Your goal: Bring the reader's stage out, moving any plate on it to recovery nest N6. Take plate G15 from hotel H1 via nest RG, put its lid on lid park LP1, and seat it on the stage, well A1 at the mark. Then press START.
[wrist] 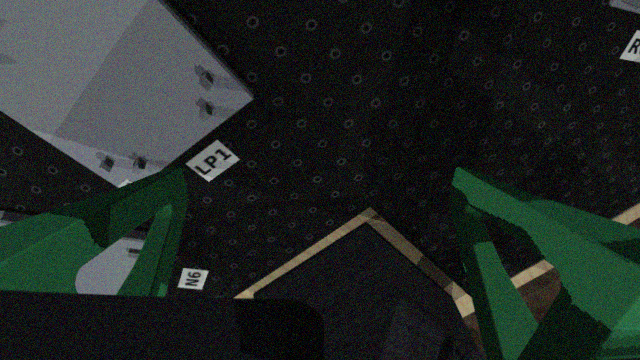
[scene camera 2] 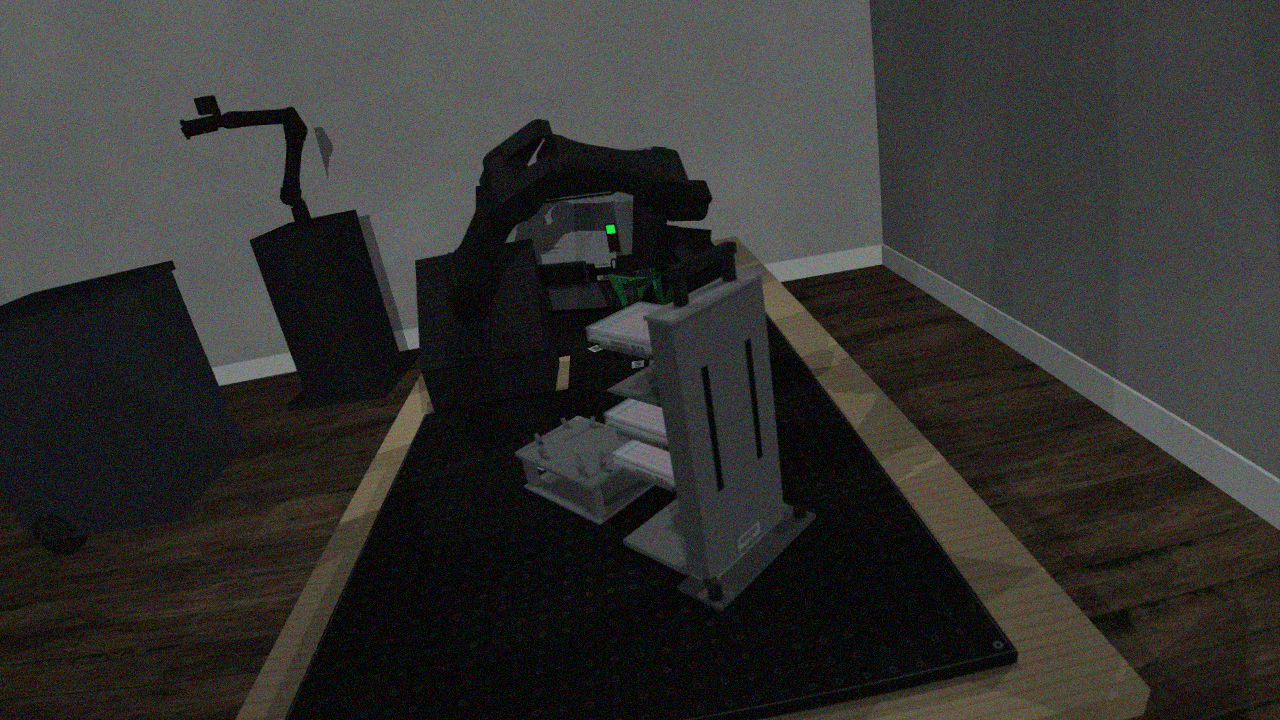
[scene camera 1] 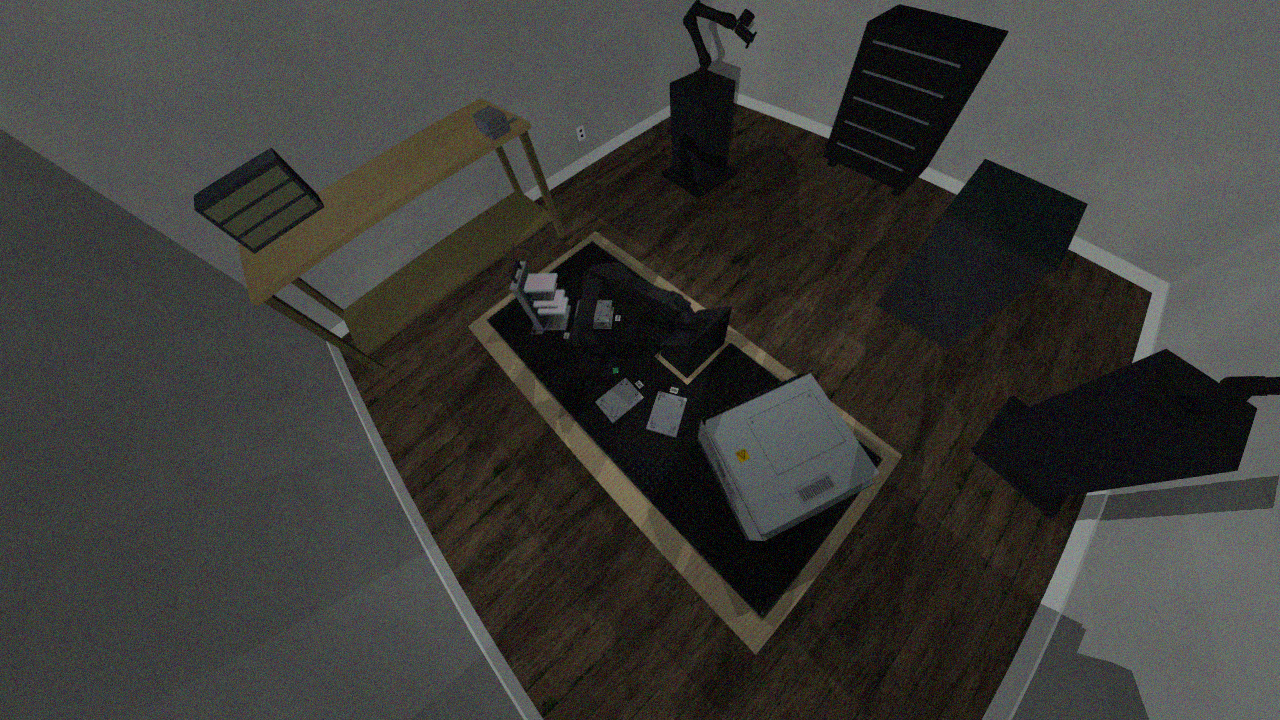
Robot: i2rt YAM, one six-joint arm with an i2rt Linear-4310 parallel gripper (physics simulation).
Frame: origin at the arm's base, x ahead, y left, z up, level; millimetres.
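Seen in the pictures: gripper, fingertip midpoint: (wrist: 318, 181) (scene camera 2: 647, 313) (scene camera 1: 613, 361); arm's base, link origin: (scene camera 2: 473, 309) (scene camera 1: 693, 324).
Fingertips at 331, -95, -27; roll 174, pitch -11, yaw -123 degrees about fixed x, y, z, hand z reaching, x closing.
Offsets run from my fingertips to a thing's middle, as dx, dy, dz. "*": to the spot under its first point. Level surfaces: height alone.
My gripper (scene camera 2: 640, 286) (wrist: 318, 181) is open and empty, its green fingers wide apart above the dark board. Lid park LP1 @(+64, +94, -122) (scene camera 1: 619, 400) (wrist: 125, 75), a bare grey plate, lies beyond the left finger in the wrist view. Nest N6 @(-46, +264, -123) (scene camera 1: 666, 413) (wrist: 102, 272) lies behind that finger, partly hidden. Nest RG @(-94, -309, -94) (scene camera 1: 603, 313) (scene camera 2: 577, 447) stands beside hotel H1 @(+66, -456, +42) (scene camera 1: 529, 308) (scene camera 2: 720, 429), and no plate shows on it. The hotel holds pale plates @(+36, -429, +134) (scene camera 2: 626, 328) @(+36, -429, +27) (scene camera 2: 637, 419) @(+36, -429, -26) (scene camera 2: 646, 461); which is G15 cannot be read. The reader @(-185, +646, +36) (scene camera 1: 787, 456) (scene camera 2: 586, 214) is partly hidden in scene camera 2; its stage and START cannot be made out.
The arm's dark pedestal (scene camera 1: 707, 344) (scene camera 2: 483, 331) stands at one long edge of the wood-edged table @(dz -144) (scene camera 1: 635, 501) (scene camera 2: 1002, 573). A green light @(* -82, +424, +67) (scene camera 2: 610, 229) shows near the reader. A wooden bench (scene camera 1: 384, 188), dark cabinets and other arms stand around the table.
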